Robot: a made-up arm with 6 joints. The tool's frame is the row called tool. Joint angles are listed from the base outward.
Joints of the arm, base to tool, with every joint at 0 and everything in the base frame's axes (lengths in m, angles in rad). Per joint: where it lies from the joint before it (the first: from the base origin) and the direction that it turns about. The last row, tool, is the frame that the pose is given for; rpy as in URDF.
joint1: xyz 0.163 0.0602 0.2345 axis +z
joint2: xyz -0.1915 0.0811 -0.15 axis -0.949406 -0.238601 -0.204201
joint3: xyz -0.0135 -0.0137 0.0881 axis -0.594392 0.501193 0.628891
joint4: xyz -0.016 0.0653 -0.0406 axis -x
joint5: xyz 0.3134 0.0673 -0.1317 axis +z
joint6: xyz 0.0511 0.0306 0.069 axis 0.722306 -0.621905 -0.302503
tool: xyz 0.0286 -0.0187 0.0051 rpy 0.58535 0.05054 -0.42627
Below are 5 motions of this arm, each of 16 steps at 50 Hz.
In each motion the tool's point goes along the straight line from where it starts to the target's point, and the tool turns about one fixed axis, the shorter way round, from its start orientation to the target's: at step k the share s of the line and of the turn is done. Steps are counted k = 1, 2, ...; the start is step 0. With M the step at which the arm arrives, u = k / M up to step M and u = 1 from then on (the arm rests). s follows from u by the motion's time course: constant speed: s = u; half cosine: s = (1 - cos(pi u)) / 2; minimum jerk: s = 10 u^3 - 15 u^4 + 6 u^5.
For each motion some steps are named. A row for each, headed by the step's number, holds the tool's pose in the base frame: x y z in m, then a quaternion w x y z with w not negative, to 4 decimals.
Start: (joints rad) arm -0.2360 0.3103 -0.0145 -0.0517 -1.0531 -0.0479
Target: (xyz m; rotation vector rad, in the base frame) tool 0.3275 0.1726 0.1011 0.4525 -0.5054 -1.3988
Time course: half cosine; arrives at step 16
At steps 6, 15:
6: 0.3314 0.1486 0.0930 0.6504 0.1490 -0.2681 -0.6949
15: 0.3276 0.1723 0.1010 0.7120 0.2034 -0.2286 -0.6320

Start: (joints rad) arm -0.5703 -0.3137 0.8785 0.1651 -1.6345 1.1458
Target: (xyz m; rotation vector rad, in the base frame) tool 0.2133 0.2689 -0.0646 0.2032 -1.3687 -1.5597
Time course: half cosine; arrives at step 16
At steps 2, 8, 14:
2: 0.2307 0.2712 -0.0580 0.4724 0.1133 -0.6841 -0.5440
8: 0.2224 0.2701 -0.0612 0.4892 0.0996 -0.6299 -0.5949
14: 0.2140 0.2690 -0.0643 0.5030 0.0854 -0.5719 -0.6423

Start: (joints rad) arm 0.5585 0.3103 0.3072 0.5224 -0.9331 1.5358
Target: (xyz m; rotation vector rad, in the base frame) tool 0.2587 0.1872 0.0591 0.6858 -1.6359 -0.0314
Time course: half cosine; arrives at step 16
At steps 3, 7, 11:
3: 0.2006 0.2058 0.0170 0.5651 0.4977 -0.6503 0.1003
7: 0.2208 0.1993 0.0316 0.5924 0.4317 -0.6775 0.0611
11: 0.2446 0.1917 0.0489 0.6190 0.3499 -0.7031 0.0141

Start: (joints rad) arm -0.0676 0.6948 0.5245 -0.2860 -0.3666 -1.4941
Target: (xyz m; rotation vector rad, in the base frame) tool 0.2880 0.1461 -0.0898 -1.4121 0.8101 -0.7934
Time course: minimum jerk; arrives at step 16
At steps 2, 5, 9, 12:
2: 0.2896 0.1650 -0.0936 0.6675 -0.5510 0.3884 -0.3162
5: 0.2894 0.1619 -0.0930 0.6595 -0.5617 0.3826 -0.3211
9: 0.2886 0.1535 -0.0913 0.6375 -0.5897 0.3666 -0.3339
12: 0.2882 0.1481 -0.0902 0.6228 -0.6071 0.3559 -0.3418

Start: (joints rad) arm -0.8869 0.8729 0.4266 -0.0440 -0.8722 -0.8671
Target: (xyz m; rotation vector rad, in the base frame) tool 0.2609 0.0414 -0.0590 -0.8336 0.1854 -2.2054
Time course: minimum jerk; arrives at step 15
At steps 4, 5, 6, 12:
4: 0.2827 -0.0027 -0.0136 0.3823 -0.3914 0.1362 -0.8259
5: 0.2805 0.0018 -0.0181 0.3821 -0.3850 0.1299 -0.8300
6: 0.2779 0.0072 -0.0237 0.3818 -0.3772 0.1221 -0.8349
12: 0.2623 0.0385 -0.0560 0.3790 -0.3306 0.0768 -0.8609

